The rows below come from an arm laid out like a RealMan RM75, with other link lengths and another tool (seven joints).
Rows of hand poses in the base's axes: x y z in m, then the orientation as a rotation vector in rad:
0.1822, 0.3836, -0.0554, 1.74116, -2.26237, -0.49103
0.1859, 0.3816, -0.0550, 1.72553, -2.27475, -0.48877
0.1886, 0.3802, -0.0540, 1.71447, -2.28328, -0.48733
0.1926, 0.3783, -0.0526, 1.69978, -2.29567, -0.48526
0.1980, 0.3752, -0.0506, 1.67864, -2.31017, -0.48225
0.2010, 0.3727, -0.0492, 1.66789, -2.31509, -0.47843
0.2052, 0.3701, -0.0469, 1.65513, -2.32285, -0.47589
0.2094, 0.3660, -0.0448, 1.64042, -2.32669, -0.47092
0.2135, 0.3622, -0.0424, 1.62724, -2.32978, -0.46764
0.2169, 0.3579, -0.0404, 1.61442, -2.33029, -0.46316
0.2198, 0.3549, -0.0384, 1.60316, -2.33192, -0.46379
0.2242, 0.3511, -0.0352, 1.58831, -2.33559, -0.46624
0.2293, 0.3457, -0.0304, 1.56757, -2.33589, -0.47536
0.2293, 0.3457, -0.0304, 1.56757, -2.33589, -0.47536
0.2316, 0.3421, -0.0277, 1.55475, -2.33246, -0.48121
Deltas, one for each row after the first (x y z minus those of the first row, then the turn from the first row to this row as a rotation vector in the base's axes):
0.0037, -0.0020, 0.0004, -0.00396, -0.00013, -0.01317
0.0064, -0.0034, 0.0014, -0.00669, -0.00009, -0.02240
0.0104, -0.0053, 0.0028, -0.01001, -0.00084, -0.03521
0.0158, -0.0084, 0.0048, -0.01577, 0.00009, -0.05193
0.0188, -0.0109, 0.0062, -0.02089, 0.00144, -0.05893
0.0230, -0.0135, 0.0085, -0.02506, 0.00231, -0.06848
0.0272, -0.0176, 0.0106, -0.03280, 0.00603, -0.07665
0.0313, -0.0214, 0.0130, -0.03909, 0.00989, -0.08396
0.0347, -0.0257, 0.0150, -0.04684, 0.01487, -0.08967
0.0376, -0.0287, 0.0170, -0.05038, 0.01979, -0.09580
0.0420, -0.0325, 0.0202, -0.05349, 0.02572, -0.10488
0.0471, -0.0379, 0.0250, -0.05581, 0.03883, -0.11575
0.0471, -0.0379, 0.0250, -0.05581, 0.03883, -0.11575
0.0494, -0.0415, 0.0277, -0.05830, 0.04940, -0.12068

